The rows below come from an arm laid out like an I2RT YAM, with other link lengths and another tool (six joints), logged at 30 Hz.
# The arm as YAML. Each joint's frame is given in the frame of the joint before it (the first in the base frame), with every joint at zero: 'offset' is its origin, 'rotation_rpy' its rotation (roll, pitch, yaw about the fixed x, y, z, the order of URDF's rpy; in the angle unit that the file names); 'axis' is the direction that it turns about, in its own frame. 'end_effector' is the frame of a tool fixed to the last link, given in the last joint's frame.
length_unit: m
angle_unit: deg
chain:
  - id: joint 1
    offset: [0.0, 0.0, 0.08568]
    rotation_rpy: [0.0, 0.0, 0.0]
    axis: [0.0, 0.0, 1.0]
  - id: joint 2
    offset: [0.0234, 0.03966, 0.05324]
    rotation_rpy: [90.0, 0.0, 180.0]
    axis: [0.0, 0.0, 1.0]
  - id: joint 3
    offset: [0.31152, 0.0, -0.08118]
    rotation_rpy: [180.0, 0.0, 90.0]
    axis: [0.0, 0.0, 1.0]
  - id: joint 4
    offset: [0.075, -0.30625, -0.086]
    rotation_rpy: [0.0, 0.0, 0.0]
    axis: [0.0, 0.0, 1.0]
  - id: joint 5
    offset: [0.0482, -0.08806, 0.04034]
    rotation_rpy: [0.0, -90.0, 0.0]
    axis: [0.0, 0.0, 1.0]
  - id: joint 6
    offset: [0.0, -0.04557, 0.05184]
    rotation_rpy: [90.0, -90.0, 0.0]
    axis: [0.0, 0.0, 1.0]
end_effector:
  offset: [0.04, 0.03, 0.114]
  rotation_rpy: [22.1, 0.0, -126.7]
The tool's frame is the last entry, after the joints.
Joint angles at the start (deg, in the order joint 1, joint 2, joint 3, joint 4, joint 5, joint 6): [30.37, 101.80, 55.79, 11.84, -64.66, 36.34]
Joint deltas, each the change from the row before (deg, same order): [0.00, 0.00, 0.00, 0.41, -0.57, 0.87]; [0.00, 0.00, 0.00, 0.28, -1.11, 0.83]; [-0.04, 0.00, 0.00, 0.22, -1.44, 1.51]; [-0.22, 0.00, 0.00, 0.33, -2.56, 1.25]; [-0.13, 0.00, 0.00, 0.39, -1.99, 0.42]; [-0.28, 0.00, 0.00, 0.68, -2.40, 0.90]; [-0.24, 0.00, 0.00, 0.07, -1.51, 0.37]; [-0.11, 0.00, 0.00, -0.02, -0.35, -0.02]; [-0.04, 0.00, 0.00, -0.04, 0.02, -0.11]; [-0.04, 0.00, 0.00, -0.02, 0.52, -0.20]
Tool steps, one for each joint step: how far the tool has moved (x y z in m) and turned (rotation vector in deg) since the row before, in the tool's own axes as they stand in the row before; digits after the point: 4 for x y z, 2 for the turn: [-0.0017, -0.0016, 0.0002, 0.17, -0.34, 0.68]; [-0.0032, -0.0015, -0.0004, 0.10, -0.81, 0.95]; [-0.0041, -0.0021, -0.0008, 0.05, -0.81, 1.75]; [-0.0062, -0.0029, -0.0027, 0.09, -1.84, 1.81]; [-0.0049, -0.0017, -0.0021, 0.05, -1.72, 0.78]; [-0.0055, -0.0031, -0.0029, 0.15, -1.91, 1.09]; [-0.0033, -0.0015, -0.0025, 0.01, -1.09, 0.80]; [-0.0005, -0.0004, -0.0009, 0.03, -0.24, 0.11]; [0.0002, 0.0000, -0.0002, 0.02, 0.02, -0.08]; [0.0016, 0.0000, 0.0002, 0.07, 0.44, -0.37]
